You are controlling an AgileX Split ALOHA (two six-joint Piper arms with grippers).
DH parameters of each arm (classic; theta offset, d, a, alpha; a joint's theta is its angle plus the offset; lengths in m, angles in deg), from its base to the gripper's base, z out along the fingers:
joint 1: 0 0.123 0 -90
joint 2: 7.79 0 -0.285 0
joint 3: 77.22 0 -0.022 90
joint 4: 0 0.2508 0 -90
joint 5: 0 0 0.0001 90
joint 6: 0 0.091 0 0
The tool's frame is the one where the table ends.
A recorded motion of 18 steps. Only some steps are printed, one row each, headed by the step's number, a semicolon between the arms.
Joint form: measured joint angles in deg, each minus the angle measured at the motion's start. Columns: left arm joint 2, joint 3, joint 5, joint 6, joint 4, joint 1; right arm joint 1, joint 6, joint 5, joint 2, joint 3, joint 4.
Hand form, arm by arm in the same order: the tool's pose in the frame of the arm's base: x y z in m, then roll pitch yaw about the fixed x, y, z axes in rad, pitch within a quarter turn. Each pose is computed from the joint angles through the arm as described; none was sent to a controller.
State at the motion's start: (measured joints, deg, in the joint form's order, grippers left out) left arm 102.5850 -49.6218 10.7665 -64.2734 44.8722 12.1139; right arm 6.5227 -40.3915 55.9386 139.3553 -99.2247 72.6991
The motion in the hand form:
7: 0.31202 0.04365 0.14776 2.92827 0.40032 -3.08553; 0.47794 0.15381 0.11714 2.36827 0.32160 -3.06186
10: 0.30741 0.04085 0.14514 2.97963 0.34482 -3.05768; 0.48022 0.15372 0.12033 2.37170 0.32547 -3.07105
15: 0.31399 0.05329 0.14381 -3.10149 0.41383 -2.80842; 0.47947 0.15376 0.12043 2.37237 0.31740 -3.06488
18: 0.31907 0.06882 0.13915 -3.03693 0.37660 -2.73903; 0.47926 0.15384 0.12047 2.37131 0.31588 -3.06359
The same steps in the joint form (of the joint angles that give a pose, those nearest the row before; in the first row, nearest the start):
7: -2.26 0.00 13.20 37.88 -14.99 -7.51; 4.34 7.81 -1.79 0.00 -7.05 -17.01
10: -2.26 0.00 15.34 44.88 -23.42 -7.26; 4.34 8.88 -1.94 0.00 -7.86 -17.55
15: -1.49 -0.35 9.42 50.50 -39.90 -2.97; 4.34 9.20 -1.38 0.00 -7.94 -17.88
18: 0.69 -2.51 10.93 60.10 -50.68 0.66; 4.34 9.20 -1.24 0.00 -7.94 -17.86

